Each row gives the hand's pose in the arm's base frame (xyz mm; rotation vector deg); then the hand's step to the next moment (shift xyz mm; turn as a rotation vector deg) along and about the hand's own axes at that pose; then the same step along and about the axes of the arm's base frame.
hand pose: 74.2 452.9 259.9 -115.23 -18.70 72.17
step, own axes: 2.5 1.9 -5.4 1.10 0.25 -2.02
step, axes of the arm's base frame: 5.6 -2.4 -1.6 2.23 -0.46 -0.40
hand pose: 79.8 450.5 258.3 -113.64 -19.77 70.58
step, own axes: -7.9 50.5 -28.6 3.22 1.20 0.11
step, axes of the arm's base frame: 12.5 -51.8 -24.4 1.32 1.10 -2.98
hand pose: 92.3 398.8 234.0 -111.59 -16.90 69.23
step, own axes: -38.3 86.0 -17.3 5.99 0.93 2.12
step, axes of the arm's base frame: -23.0 -86.2 -34.7 1.13 3.87 -5.00
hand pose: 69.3 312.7 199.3 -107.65 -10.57 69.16
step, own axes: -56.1 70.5 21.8 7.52 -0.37 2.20
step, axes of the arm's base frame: -68.3 -60.2 -17.2 2.26 5.53 -5.08
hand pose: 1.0 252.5 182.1 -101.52 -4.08 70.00
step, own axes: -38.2 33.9 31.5 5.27 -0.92 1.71
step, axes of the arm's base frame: -57.4 -17.6 0.7 1.74 4.35 -3.10
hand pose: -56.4 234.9 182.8 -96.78 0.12 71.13
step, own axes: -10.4 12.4 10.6 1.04 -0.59 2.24
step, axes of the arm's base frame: -18.9 -4.1 -0.9 -0.81 2.39 -0.28
